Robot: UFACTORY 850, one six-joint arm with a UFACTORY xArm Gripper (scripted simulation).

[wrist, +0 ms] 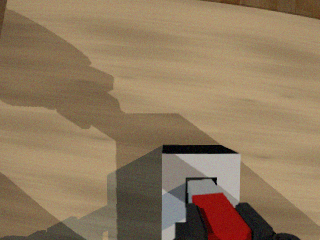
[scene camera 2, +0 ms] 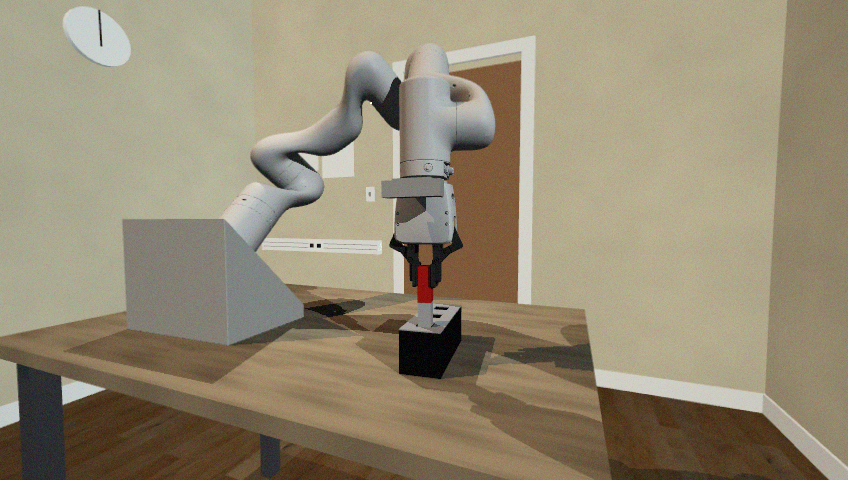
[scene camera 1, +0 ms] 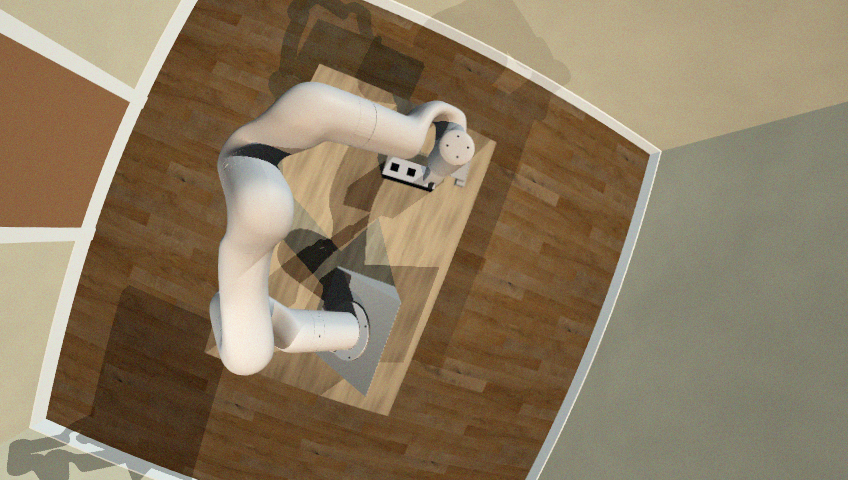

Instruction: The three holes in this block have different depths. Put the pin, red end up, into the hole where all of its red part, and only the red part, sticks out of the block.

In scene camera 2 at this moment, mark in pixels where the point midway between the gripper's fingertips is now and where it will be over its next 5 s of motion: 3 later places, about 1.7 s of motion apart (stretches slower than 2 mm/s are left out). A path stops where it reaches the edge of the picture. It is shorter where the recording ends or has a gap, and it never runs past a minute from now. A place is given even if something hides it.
My gripper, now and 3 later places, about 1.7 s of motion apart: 425, 286; 425, 291; 424, 299; 425, 304
